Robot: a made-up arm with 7 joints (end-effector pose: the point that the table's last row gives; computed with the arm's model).
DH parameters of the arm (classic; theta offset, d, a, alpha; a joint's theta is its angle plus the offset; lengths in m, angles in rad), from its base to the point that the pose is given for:
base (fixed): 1.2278 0 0.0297 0
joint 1: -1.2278 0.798 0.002 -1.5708
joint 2: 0 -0.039 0.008 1.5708
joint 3: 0 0.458 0.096 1.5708
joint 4: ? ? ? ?
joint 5: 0 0.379 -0.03 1.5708
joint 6: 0 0.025 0.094 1.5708
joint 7: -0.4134 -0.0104 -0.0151 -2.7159
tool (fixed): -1.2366 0.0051 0 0
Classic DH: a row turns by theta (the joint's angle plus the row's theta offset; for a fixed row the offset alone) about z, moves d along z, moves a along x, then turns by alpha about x.
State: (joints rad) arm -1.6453 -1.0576 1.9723 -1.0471 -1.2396 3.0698 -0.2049
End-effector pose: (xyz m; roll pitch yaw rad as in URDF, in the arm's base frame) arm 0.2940 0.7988 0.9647 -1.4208 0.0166 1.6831
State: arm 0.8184 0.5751 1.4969 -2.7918 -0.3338 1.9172 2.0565
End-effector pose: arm -0.2294 0.3005 0.8680 -0.4930 -0.1700 -0.0968
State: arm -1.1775 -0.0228 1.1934 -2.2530 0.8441 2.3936 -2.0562
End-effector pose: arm 0.4982 -0.0604 1.0870 0.3554 -0.1716 0.7125
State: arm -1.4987 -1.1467 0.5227 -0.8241 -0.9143 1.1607 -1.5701
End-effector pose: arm 0.1194 0.6890 1.4497 -1.2406 -0.6895 -0.9816
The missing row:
joint 4: 0 -0.032 -0.078 -1.5708
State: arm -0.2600 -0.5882 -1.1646 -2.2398 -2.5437 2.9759 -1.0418
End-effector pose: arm 0.0365 -0.3364 1.1407 -1.4009 0.7433 -0.0116
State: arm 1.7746 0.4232 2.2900 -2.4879 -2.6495 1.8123 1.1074
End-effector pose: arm -0.1462 -0.2431 1.0309 -1.5004 -1.1268 -1.4305
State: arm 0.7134 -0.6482 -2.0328 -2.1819 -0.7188 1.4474 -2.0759
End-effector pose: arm 0.1174 -0.6173 0.8886 1.1001 0.3905 0.8572
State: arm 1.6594 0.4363 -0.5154 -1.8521 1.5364 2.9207 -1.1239
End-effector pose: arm 0.3215 0.5664 0.9938 0.9088 -0.0612 0.3236
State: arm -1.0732 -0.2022 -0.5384 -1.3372 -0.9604 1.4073 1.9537
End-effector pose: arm -0.0591 -0.4054 1.5505 1.0341 0.2648 1.9438
